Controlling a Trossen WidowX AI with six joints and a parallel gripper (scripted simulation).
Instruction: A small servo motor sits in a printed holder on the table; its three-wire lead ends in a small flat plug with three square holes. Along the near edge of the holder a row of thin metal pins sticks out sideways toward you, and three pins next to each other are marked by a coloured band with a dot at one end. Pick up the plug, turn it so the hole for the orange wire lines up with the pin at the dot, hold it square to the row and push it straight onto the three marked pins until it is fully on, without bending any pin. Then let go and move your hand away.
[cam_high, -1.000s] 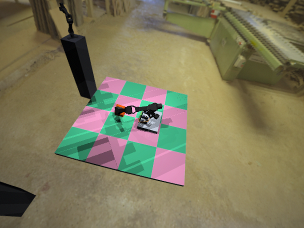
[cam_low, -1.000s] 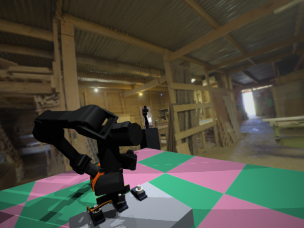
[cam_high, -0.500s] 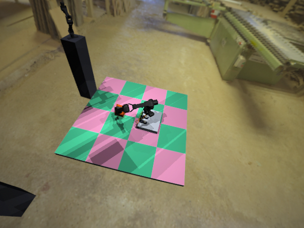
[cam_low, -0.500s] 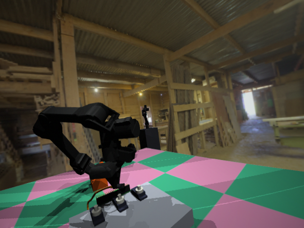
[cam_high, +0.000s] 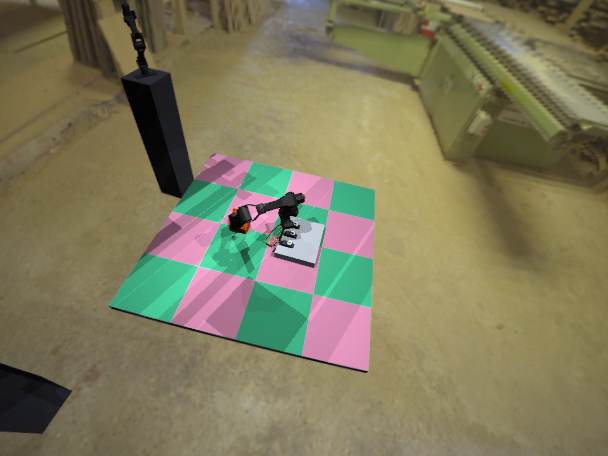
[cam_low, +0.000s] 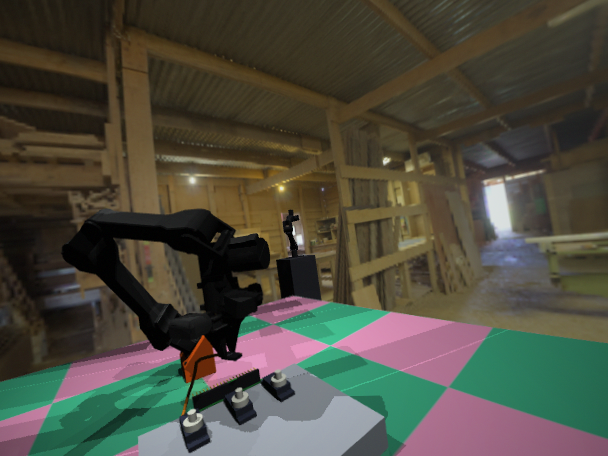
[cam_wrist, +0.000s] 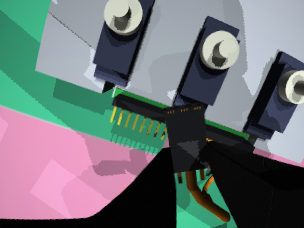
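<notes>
My gripper tip is 5 cm above the green band. From my gripper tip the other things lie so: black pin row (6 cm below, 1 cm to the right); then grey holder plate (16 cm ahead, 10 cm below).
</notes>
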